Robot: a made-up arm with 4 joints. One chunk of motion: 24 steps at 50 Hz.
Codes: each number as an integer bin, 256 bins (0 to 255) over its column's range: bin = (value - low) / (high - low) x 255, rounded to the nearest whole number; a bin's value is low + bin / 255 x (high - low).
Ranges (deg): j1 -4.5..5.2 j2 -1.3..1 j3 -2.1..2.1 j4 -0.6..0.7
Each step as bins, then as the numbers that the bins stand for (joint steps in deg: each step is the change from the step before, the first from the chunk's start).
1 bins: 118 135 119 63
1 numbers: -0.011 -0.082 -0.140 -0.279
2 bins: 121 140 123 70
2 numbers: 0.103 -0.037 -0.074 -0.243
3 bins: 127 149 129 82
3 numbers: 0.331 0.044 0.025 -0.182
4 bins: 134 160 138 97
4 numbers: 0.597 0.143 0.173 -0.105
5 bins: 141 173 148 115
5 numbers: 0.864 0.260 0.338 -0.014
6 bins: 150 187 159 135
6 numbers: 1.206 0.387 0.519 0.088
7 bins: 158 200 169 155
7 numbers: 1.510 0.504 0.684 0.190
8 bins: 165 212 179 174
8 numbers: 1.776 0.612 0.848 0.287
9 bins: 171 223 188 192
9 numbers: 2.005 0.711 0.996 0.379
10 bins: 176 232 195 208
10 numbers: 2.195 0.793 1.112 0.460
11 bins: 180 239 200 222
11 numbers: 2.347 0.856 1.194 0.532
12 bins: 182 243 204 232
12 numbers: 2.423 0.892 1.260 0.583
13 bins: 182 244 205 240
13 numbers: 2.423 0.901 1.276 0.624
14 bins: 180 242 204 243
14 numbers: 2.347 0.883 1.260 0.639
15 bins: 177 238 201 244
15 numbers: 2.233 0.847 1.211 0.644
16 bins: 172 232 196 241
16 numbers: 2.043 0.793 1.128 0.629
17 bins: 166 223 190 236
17 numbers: 1.815 0.711 1.029 0.603
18 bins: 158 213 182 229
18 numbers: 1.510 0.621 0.898 0.567
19 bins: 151 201 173 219
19 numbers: 1.244 0.513 0.749 0.516
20 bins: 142 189 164 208
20 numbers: 0.902 0.405 0.601 0.460
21 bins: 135 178 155 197
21 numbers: 0.635 0.305 0.453 0.404
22 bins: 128 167 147 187
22 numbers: 0.369 0.206 0.321 0.353
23 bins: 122 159 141 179
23 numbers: 0.141 0.134 0.222 0.313
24 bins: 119 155 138 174
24 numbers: 0.027 0.098 0.173 0.287
